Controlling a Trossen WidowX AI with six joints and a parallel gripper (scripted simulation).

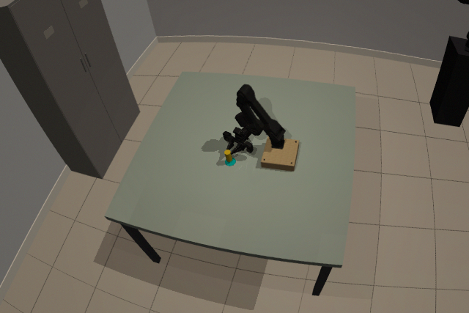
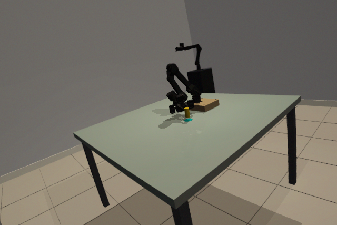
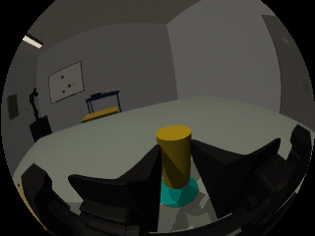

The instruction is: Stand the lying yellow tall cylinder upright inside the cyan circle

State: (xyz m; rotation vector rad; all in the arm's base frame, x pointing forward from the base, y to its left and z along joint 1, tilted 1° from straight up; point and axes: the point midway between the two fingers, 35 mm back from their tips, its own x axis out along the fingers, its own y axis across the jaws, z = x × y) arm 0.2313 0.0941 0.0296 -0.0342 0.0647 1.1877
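Now: gripper tip 80 mm above the cyan circle. From my gripper tip the other things lie so: yellow tall cylinder (20 mm below).
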